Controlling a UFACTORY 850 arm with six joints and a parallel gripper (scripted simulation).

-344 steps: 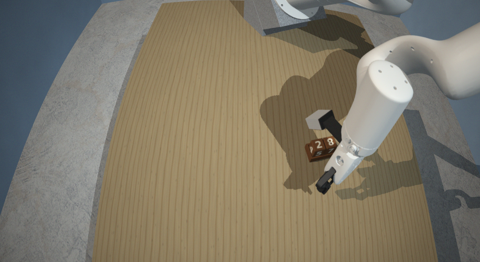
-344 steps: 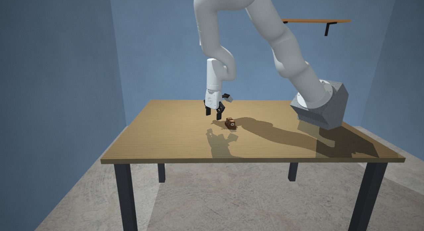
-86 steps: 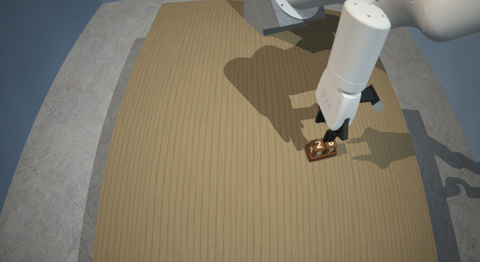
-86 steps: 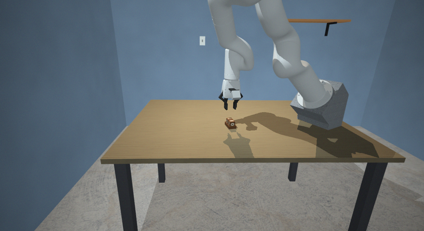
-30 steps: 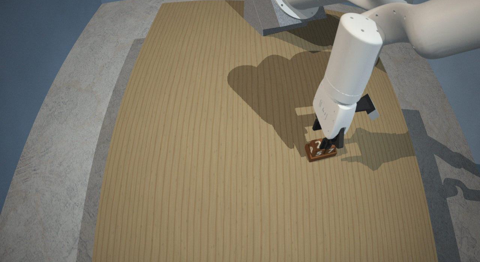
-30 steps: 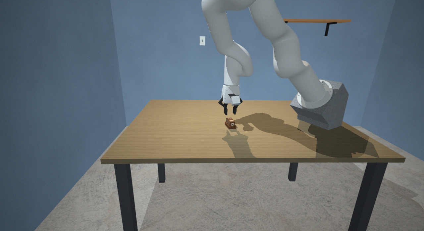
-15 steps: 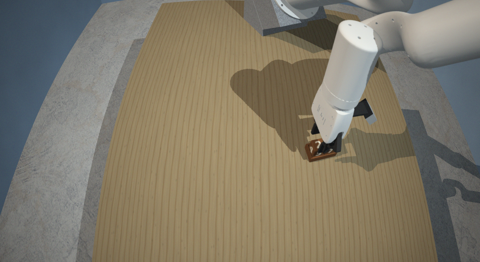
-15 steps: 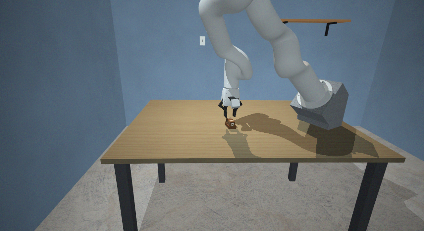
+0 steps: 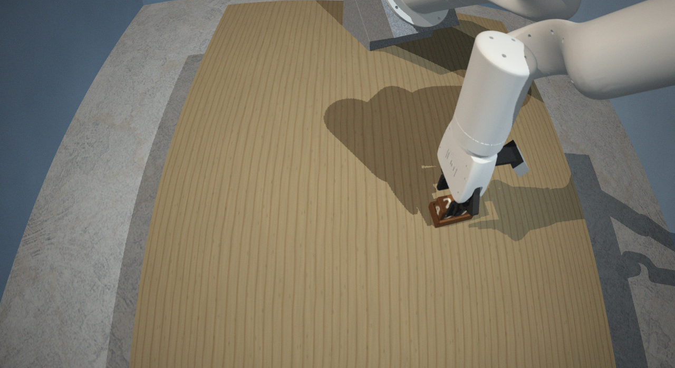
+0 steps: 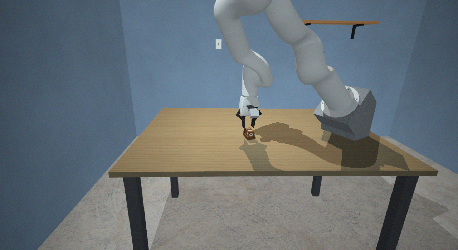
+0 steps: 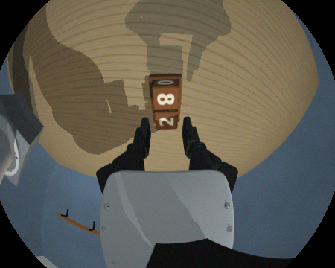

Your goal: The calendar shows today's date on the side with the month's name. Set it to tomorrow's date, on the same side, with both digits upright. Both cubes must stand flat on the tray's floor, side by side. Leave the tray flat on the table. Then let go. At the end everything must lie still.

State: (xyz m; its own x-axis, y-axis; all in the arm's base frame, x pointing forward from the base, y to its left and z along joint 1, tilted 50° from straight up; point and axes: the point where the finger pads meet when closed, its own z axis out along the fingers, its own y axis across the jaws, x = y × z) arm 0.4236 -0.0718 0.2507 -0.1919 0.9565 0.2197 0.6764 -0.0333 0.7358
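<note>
Right now my hand is 60 mm above the brown tray, 20 mm to the right of it and 10 mm past it.
</note>
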